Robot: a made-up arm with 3 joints. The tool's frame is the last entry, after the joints.
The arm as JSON. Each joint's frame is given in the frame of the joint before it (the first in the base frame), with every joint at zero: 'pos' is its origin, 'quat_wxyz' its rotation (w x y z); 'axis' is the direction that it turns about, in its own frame. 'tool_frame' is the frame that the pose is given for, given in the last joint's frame.
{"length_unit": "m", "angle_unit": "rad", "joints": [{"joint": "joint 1", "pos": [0.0, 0.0, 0.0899], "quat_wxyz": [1.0, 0.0, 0.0, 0.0], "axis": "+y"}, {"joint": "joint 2", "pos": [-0.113, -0.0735, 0.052], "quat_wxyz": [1.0, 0.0, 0.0, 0.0], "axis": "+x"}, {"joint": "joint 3", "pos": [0.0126, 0.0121, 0.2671], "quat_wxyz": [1.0, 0.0, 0.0, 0.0], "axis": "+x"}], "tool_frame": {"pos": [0.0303, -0.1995, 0.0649], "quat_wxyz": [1.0, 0.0, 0.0, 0.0]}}
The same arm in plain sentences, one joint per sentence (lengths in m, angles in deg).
The arm has three revolute joints in a row. What follows holds with every joint at zero, and every direction is one of the base frame's.
The first joint is mounted 0.0899 m along +z from the base frame's origin and rotates about +y.
The second joint is mounted 0.113 m along -x and 0.0735 m along -y and 0.052 m along +z from the first joint and rotates about +x.
The third joint is mounted 0.0126 m along +x and 0.0121 m along +y and 0.2671 m along +z from the second joint and rotates about +x.
The tool frame, which is the frame that the pose is given for, is mounted 0.0303 m along +x and 0.1995 m along -y and 0.0649 m along +z from the third joint; its axes are parallel to the base frame's.

